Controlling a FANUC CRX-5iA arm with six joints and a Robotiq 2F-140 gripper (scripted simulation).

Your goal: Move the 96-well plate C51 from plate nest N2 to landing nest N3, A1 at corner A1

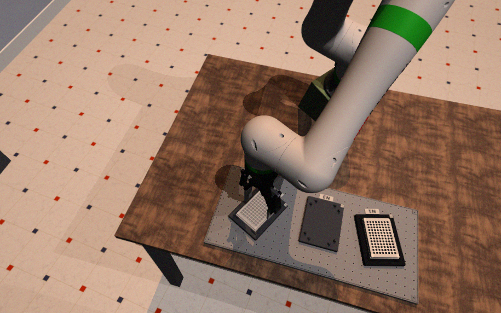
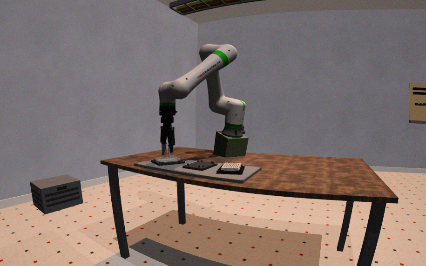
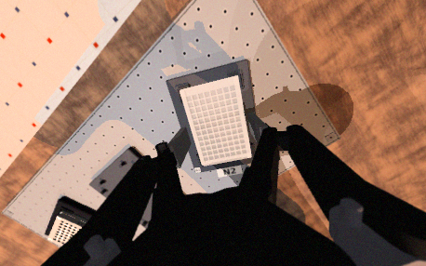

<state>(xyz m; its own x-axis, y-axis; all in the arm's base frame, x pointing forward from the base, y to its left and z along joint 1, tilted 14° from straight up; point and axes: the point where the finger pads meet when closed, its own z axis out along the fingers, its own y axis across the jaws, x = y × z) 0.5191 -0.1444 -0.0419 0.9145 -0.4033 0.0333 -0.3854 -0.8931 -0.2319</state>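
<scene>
The white 96-well plate C51 lies 50 mm below my hand. Also, from my hand: dark plate nest N2: 60 mm below; N2 label: 90 mm behind, 40 mm to the left, 60 mm below; landing nest N3: 30 mm behind, 210 mm to the left, 60 mm below.
</scene>
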